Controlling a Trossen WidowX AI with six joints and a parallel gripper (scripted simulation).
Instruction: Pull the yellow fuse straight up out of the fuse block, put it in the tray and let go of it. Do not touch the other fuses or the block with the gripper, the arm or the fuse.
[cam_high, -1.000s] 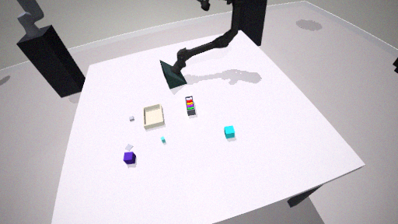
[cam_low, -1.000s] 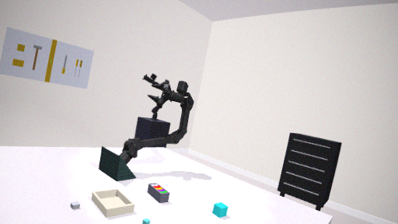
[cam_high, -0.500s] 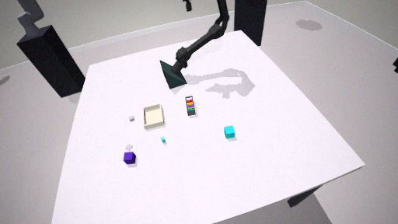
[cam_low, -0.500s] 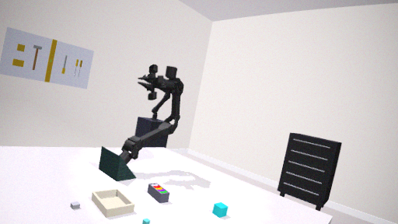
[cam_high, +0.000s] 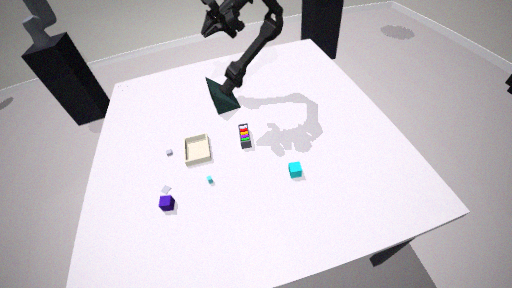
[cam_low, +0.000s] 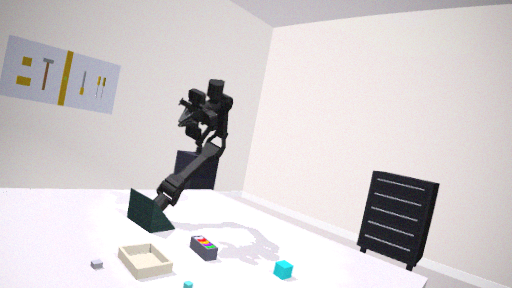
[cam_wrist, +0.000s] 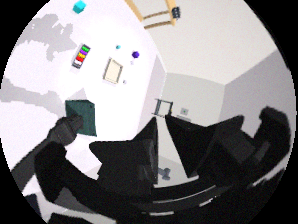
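Now: gripper tip 16 cm short of the yellow fuse, 6 cm to the right of it and 37 cm above it. The rest, counted from my gripper tip: small grey block (13 cm ahead, 26 cm to the right, 38 cm below); then small teal block (32 cm ahead, 11 cm to the right, 38 cm below); then cream tray (16 cm ahead, 14 cm to the right, 39 cm below).
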